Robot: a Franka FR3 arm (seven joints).
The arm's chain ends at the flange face. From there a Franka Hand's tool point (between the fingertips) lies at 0.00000 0.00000 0.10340 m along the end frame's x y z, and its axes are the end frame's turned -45 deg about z.
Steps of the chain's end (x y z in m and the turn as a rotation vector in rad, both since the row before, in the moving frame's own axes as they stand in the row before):
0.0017, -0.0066, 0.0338, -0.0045, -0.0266, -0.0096
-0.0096, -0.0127, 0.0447, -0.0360, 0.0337, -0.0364
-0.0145, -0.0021, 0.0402, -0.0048, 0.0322, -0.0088
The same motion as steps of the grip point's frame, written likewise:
0.0036, -0.0051, 0.0338, 0.0156, -0.0220, -0.0096
0.0021, -0.0107, 0.0446, -0.0493, -0.0016, -0.0364
-0.0068, -0.0090, 0.0401, -0.0262, 0.0194, -0.0088

